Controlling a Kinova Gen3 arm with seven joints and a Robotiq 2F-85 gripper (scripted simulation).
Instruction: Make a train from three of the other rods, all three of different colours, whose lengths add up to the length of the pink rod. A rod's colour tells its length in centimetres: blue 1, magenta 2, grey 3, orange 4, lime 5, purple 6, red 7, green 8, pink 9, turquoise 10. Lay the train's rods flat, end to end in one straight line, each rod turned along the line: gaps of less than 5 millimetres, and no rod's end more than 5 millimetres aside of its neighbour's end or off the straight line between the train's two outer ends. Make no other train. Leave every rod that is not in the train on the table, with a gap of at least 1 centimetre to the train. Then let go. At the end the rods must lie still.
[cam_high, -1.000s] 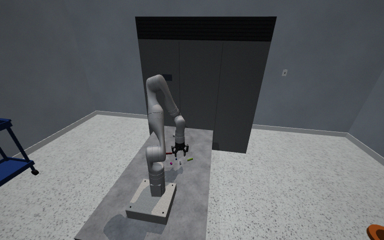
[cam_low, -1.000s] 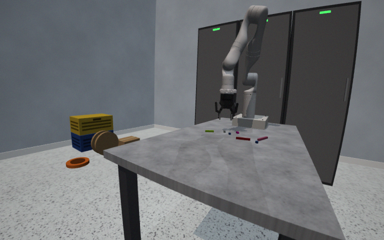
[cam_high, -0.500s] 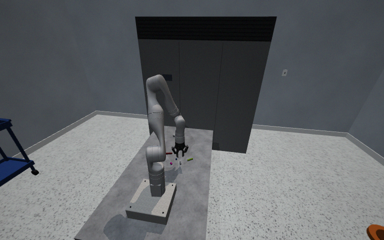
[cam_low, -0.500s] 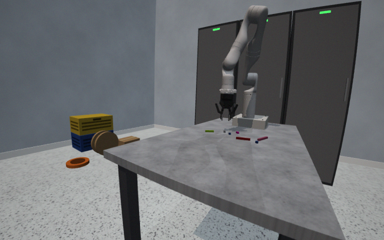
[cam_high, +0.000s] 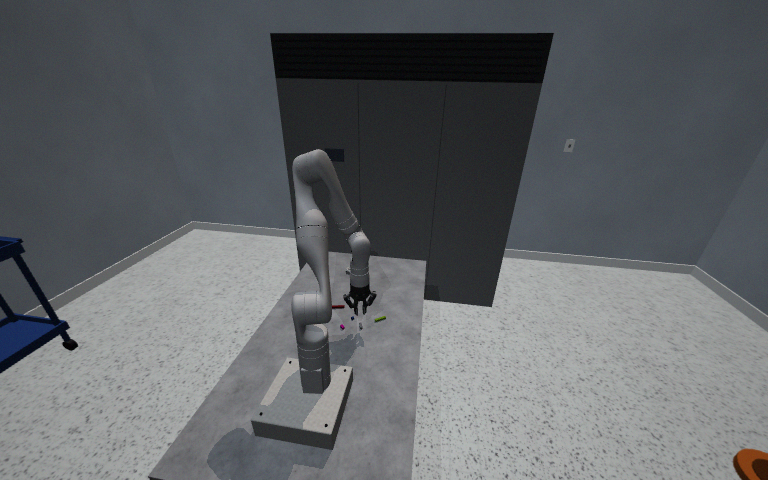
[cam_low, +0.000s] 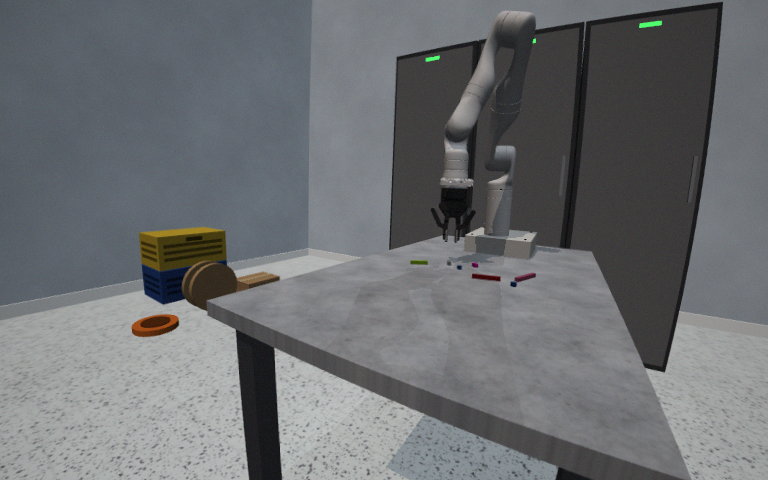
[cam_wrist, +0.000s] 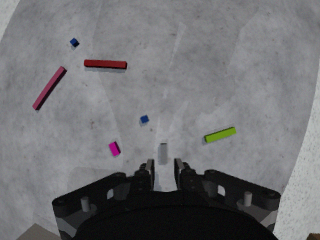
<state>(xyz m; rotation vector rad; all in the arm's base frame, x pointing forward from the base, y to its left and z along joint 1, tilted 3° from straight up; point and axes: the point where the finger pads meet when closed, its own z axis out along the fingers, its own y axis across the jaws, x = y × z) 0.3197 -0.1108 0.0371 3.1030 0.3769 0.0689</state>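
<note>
My gripper is now 80 mm above the grey rod. Also, from my hand: magenta rod 80 mm to the left, 80 mm below, 10 mm behind; then red rod 120 mm to the left, 120 mm ahead, 80 mm below; then lime rod 80 mm to the right, 80 mm below, 50 mm ahead.
</note>
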